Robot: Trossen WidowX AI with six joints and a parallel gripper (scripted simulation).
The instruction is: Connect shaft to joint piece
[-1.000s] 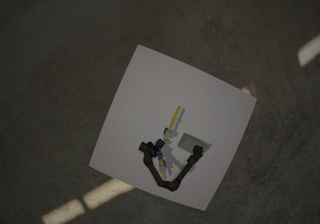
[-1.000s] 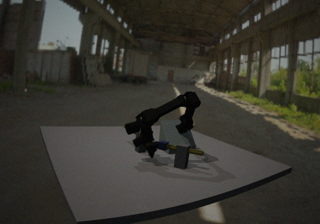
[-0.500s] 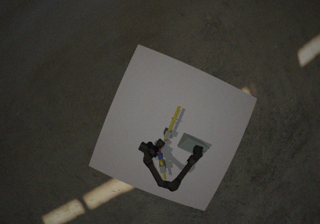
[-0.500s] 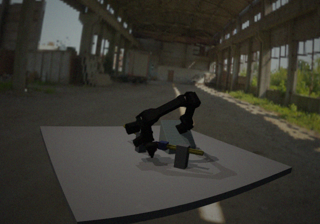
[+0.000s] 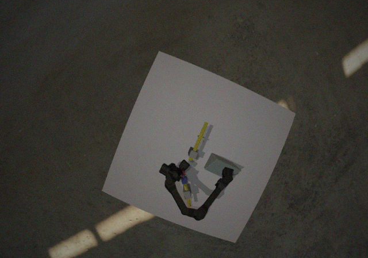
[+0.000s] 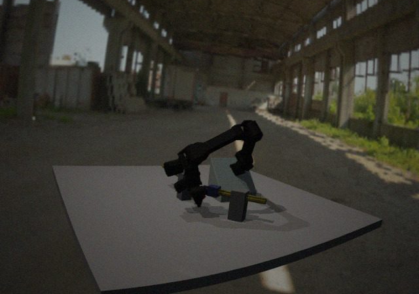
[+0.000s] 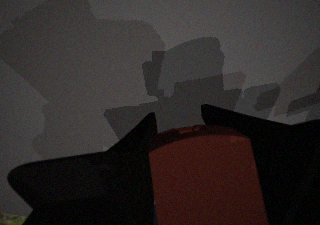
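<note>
My gripper tip is 50 mm below the red joint piece.
</note>
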